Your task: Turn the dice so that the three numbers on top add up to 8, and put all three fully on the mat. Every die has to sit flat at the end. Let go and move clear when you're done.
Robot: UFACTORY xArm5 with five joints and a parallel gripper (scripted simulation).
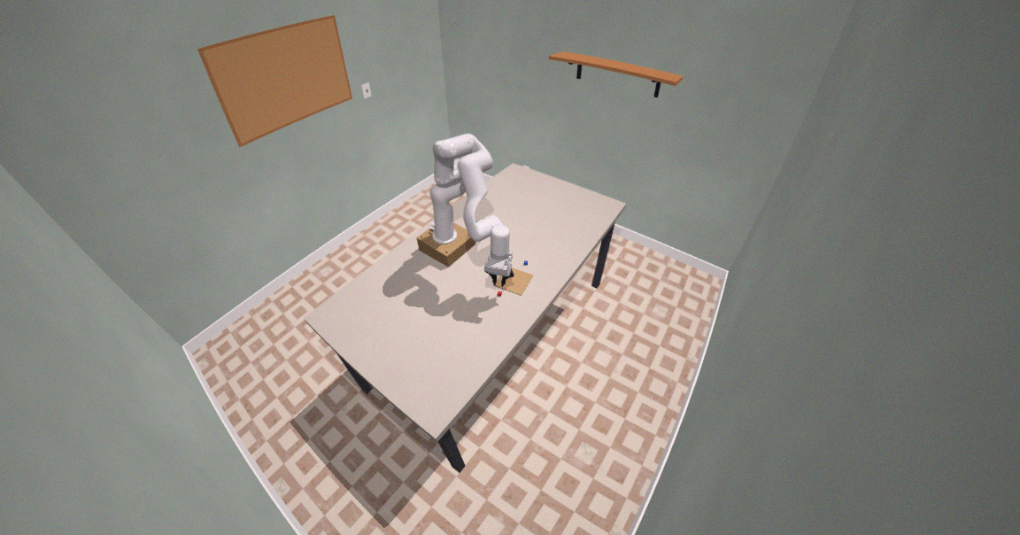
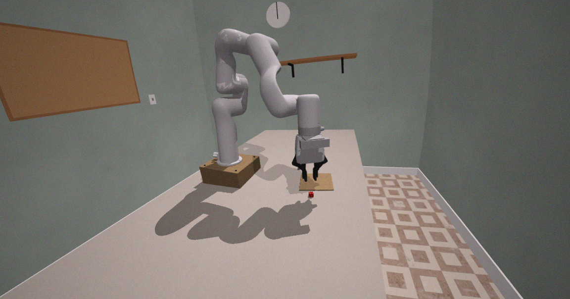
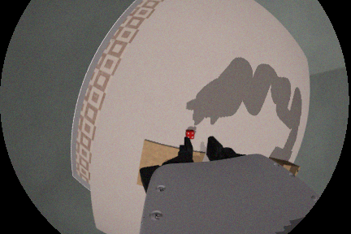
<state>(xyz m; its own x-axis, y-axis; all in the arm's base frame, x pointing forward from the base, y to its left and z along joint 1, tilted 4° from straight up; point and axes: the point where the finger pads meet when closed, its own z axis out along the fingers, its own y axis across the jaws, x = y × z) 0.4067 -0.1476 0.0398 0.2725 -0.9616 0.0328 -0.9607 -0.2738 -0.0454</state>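
Right now the red die is 90 mm below my hand. Round my hand: blue die: 20 mm ahead, 240 mm to the left, 90 mm below; tan mat: 20 mm ahead, 110 mm to the left, 90 mm below; white die: 70 mm behind, 240 mm to the left, 90 mm below.
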